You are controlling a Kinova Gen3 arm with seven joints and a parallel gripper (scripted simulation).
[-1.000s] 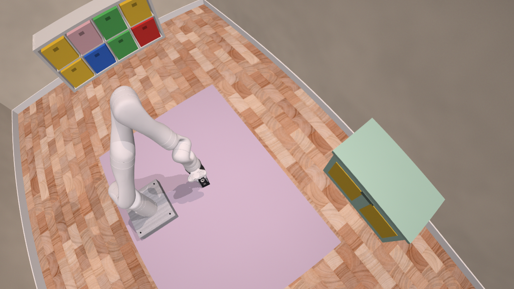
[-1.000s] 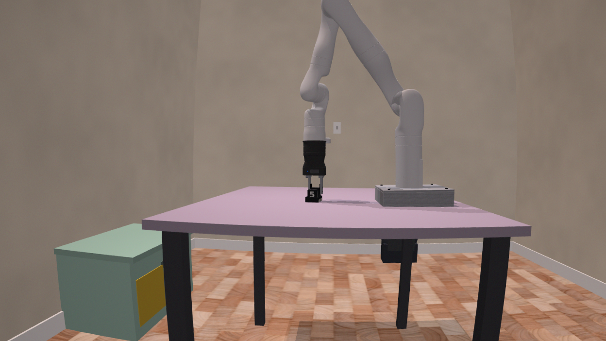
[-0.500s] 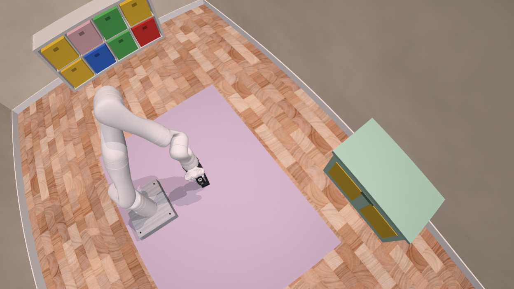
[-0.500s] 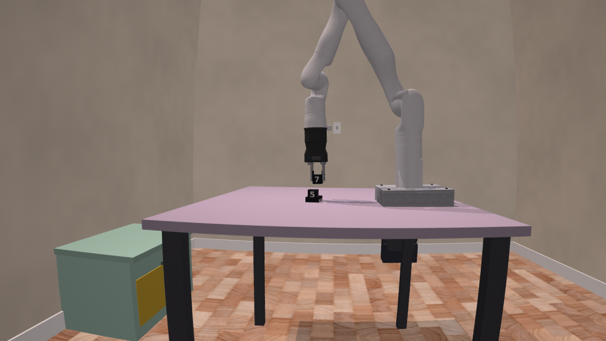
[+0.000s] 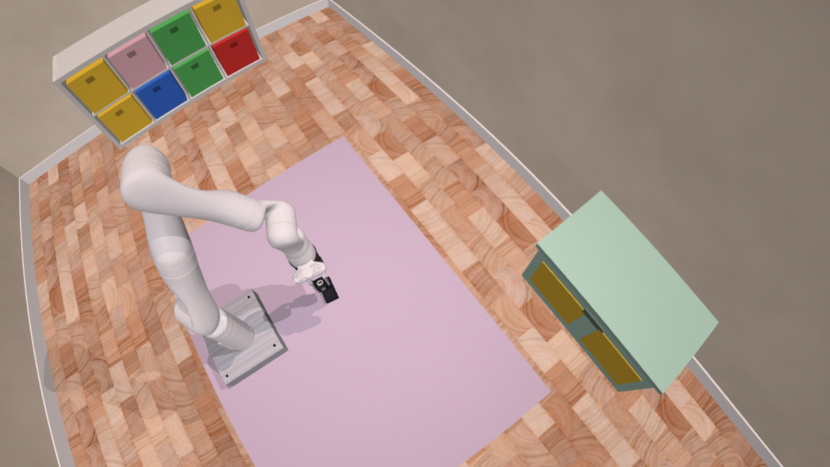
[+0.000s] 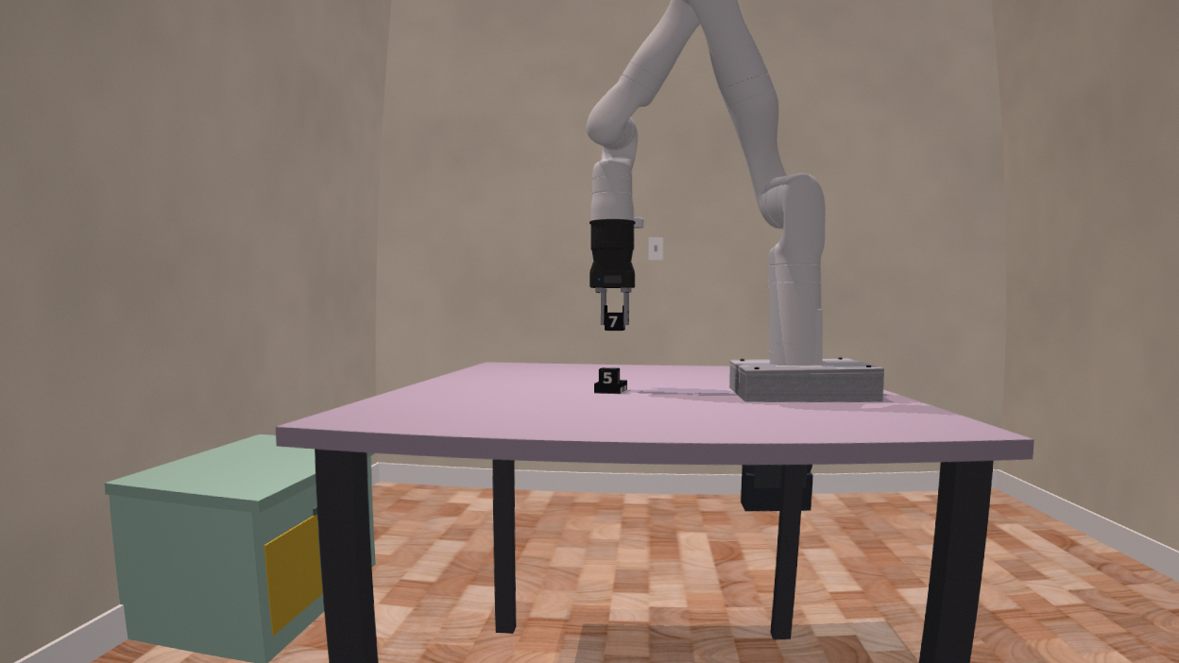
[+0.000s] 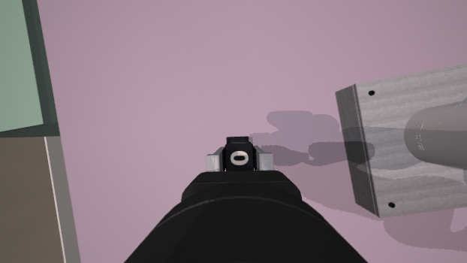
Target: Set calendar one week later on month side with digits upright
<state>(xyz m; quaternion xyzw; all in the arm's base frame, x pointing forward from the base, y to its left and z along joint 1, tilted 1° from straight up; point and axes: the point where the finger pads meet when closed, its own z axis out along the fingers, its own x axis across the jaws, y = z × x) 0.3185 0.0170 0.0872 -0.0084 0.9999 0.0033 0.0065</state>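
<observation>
Now: hand 10 mm above the cube. The rest, counted from my hand: black calendar tray 20 mm to the left, 120 mm below.
</observation>
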